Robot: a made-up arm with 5 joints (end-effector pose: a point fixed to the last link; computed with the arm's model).
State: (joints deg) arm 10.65 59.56 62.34 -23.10 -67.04
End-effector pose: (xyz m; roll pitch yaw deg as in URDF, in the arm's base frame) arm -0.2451 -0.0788 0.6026 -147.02 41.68 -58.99
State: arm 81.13 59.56 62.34 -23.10 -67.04
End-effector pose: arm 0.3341 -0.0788 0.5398 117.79 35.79 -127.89
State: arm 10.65 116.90 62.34 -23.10 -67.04
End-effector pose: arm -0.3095 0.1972 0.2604 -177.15 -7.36 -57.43
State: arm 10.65 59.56 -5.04 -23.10 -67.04
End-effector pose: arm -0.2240 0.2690 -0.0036 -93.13 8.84 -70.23
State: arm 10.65 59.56 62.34 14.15 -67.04
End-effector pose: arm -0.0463 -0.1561 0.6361 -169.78 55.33 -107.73
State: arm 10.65 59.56 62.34 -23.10 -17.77
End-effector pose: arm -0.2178 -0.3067 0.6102 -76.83 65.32 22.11
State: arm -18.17 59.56 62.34 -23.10 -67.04
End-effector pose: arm -0.4275 -0.0788 0.4298 -120.26 23.40 -44.22
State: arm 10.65 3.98 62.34 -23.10 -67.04
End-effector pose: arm -0.2519 -0.5091 0.5666 -47.96 69.24 19.55
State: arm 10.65 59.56 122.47 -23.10 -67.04
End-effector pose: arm 0.3101 -0.2722 0.8331 128.81 61.95 -98.43
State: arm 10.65 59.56 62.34 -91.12 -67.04
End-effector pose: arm -0.5256 -0.2427 0.4090 -150.26 6.08 -1.50
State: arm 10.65 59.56 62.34 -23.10 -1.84
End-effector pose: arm -0.1934 -0.3698 0.5747 -50.03 57.96 52.35
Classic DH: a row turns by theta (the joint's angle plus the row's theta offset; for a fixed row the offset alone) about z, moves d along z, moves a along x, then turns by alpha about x. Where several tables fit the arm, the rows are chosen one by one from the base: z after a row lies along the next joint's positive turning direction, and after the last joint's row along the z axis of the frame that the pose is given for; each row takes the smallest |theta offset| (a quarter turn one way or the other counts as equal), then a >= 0, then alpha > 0; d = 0 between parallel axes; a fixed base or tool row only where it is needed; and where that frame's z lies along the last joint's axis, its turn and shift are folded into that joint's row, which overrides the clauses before.
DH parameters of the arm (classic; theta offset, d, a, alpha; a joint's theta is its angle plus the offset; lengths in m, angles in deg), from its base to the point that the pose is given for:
base (fixed): 0 0.1613 0 -90
joint 1: 90 -0.2592 0.0381 -90
joint 2: 90 -0.2588 0.0327 -90
joint 3: 0 0.039 -0.3415 -90
joint 4: -90 -0.3102 0.1172 -90
joint 5: 90 0.0751 0.264 90
tool (fixed): 180 -0.0787 0 0

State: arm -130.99 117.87 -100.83 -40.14 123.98
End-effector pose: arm -0.2857 -0.2287 0.6014 51.05 -68.44 72.63
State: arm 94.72 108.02 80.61 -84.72 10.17
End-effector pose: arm 0.4403 0.0117 0.2808 3.82 -5.25 -162.84
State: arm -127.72 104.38 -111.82 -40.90 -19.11
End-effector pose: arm -0.1484 -0.1719 1.0823 62.55 70.99 -172.66
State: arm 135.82 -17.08 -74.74 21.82 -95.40
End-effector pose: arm 0.0871 -0.0318 -0.3392 -86.67 -21.25 151.04
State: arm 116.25 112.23 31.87 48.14 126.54
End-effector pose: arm -0.1860 -0.3794 0.2421 42.43 4.41 54.08
